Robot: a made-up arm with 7 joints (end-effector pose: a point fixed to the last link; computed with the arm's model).
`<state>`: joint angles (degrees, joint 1 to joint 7).
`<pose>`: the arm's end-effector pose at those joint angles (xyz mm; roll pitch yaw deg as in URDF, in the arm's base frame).
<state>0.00 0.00 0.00 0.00 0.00 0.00 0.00</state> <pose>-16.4 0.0 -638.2 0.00 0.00 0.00</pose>
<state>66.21 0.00 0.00 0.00 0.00 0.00 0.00</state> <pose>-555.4 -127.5 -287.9 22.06 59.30 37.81</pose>
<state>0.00 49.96 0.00 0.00 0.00 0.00 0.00</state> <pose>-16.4 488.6 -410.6 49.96 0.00 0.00</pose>
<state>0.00 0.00 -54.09 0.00 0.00 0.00 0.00</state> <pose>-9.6 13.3 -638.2 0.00 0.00 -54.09</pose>
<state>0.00 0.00 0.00 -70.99 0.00 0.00 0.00</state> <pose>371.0 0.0 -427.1 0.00 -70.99 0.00</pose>
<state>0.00 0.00 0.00 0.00 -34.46 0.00 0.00</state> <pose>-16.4 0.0 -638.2 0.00 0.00 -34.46</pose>
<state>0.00 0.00 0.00 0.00 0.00 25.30 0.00</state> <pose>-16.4 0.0 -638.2 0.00 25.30 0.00</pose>
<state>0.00 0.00 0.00 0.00 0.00 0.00 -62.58</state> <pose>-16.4 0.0 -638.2 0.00 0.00 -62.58</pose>
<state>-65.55 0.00 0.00 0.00 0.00 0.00 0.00</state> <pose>539.1 -115.1 -321.9 21.33 -58.81 -36.95</pose>
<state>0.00 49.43 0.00 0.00 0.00 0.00 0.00</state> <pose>-16.4 484.8 -415.1 49.43 0.00 0.00</pose>
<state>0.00 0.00 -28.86 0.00 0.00 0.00 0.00</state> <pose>-14.4 7.9 -638.2 0.00 0.00 -28.86</pose>
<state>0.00 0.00 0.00 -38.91 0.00 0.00 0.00</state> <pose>230.7 0.0 -583.2 0.00 -38.91 0.00</pose>
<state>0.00 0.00 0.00 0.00 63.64 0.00 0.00</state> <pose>-16.4 0.0 -638.2 0.00 0.00 63.64</pose>
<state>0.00 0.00 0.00 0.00 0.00 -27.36 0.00</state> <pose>-16.4 0.0 -638.2 0.00 -27.36 0.00</pose>
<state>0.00 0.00 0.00 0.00 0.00 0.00 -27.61</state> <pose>-16.4 0.0 -638.2 0.00 0.00 -27.61</pose>
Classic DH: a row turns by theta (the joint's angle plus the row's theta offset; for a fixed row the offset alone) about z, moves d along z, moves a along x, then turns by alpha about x. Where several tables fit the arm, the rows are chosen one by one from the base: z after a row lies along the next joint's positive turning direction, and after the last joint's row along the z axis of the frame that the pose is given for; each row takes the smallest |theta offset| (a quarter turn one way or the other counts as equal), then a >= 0, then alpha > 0; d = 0 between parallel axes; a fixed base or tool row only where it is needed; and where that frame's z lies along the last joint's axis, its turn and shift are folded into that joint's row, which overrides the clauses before.
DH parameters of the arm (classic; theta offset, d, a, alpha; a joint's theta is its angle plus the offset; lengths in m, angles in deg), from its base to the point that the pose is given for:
base (fixed): 0 0 0 -70
joint 1: 90 0 0 90
joint 2: 70 0 0 -90
joint 3: -90 -0.261 0.0293 -90
joint 4: 0 0 -0.0457 90
joint 5: 0 -0.3772 0 -90
joint 6: 0 0 0 90
joint 7: 0 0 0 0

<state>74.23 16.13 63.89 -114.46 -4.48 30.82 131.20</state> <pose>-116.6 392.9 -82.6 -82.91 -37.02 178.89</pose>
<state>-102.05 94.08 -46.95 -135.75 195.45 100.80 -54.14</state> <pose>183.3 -131.8 235.3 -32.15 -44.27 -131.26</pose>
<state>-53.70 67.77 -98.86 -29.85 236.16 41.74 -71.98</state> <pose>419.3 431.3 -206.9 -73.14 -41.59 72.33</pose>
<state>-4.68 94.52 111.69 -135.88 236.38 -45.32 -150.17</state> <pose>-142.8 1.9 292.4 159.09 -3.38 -157.91</pose>
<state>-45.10 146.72 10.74 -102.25 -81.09 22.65 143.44</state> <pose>144.0 -17.0 442.8 133.78 23.06 -133.81</pose>
